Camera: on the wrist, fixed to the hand. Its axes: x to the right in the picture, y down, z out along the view.
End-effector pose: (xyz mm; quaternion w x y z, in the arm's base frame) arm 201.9 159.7 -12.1 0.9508 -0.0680 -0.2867 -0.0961
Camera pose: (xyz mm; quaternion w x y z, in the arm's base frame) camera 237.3 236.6 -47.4 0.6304 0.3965 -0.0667 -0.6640
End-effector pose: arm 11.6 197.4 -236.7 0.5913 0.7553 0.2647 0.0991
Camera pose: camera 18.5 211.2 -146.3 0.2245 0.4322 0.8358 -0.2534
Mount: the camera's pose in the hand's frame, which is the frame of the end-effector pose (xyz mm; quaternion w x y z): -1.8 85.2 -33.8 0.6553 0.2359 0.2006 -0.6890
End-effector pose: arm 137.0 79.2 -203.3 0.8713 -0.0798 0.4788 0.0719
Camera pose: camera 91.0 155.3 -225.6 0.5433 -0.1911 0.4505 -0.6822
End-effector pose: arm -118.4 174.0 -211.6 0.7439 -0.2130 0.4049 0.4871
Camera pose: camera -208.5 186.0 -223.2 0.7921 -0.3408 0.3827 -0.3316
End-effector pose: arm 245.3 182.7 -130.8 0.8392 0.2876 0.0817 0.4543
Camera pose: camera 169.8 231.0 -111.3 0.7787 0.2390 0.5272 -0.2421
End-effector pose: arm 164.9 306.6 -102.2 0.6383 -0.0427 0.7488 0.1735
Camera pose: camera 109.1 375.5 -78.7 0.3977 -0.4281 0.6302 -0.5113
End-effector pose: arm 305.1 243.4 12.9 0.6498 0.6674 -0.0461 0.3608
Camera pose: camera 244.3 260.2 79.4 0.5262 0.5500 0.6451 -0.0665
